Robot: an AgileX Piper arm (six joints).
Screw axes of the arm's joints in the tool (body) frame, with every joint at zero. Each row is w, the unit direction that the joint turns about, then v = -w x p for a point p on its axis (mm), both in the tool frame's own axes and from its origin. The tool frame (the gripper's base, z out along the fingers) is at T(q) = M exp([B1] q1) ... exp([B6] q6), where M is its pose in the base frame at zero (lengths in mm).
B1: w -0.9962 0 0.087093 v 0 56.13 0
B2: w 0 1 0 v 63.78 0 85.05
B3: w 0 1 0 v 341.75 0 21.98
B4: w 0 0 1 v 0 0 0
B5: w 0 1 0 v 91 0 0
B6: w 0 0 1 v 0 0 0
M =
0.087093 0 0.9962 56.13
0 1 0 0
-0.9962 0 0.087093 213.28
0 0 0 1
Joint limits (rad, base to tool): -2.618..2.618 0..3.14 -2.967..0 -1.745..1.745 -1.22..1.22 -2.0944..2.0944
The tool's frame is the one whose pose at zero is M.
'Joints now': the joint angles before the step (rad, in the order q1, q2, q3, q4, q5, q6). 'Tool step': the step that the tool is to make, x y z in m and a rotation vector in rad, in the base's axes. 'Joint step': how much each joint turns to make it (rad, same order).
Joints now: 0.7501, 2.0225, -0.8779, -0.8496, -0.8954, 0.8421
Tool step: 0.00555, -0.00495, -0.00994, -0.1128, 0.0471, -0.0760
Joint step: -0.0019, 0.0000, -0.0020, 0.0111, 0.1354, 0.0423
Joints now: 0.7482, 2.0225, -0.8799, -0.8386, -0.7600, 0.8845
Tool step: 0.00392, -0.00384, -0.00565, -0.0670, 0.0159, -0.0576
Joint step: 0.0001, 0.0000, 0.0000, 0.0314, 0.0841, -0.0001
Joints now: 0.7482, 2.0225, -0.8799, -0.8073, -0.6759, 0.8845
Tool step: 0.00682, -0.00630, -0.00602, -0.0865, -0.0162, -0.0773
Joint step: -0.0016, 0.0000, 0.0000, 0.0866, 0.1045, -0.0706
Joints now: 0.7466, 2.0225, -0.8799, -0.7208, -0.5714, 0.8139
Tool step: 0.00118, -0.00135, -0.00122, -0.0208, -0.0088, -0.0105
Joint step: -0.0001, 0.0000, 0.0000, 0.0192, 0.0212, -0.0243
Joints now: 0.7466, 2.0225, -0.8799, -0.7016, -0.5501, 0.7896
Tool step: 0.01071, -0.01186, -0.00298, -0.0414, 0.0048, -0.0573
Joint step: -0.0352, 0.0000, 0.0000, 0.0177, 0.0463, -0.0140
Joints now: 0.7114, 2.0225, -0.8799, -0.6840, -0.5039, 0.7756
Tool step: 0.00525, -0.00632, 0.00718, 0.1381, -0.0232, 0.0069
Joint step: -0.0438, 0.0001, 0.0228, 0.0000, -0.1659, 0.0000
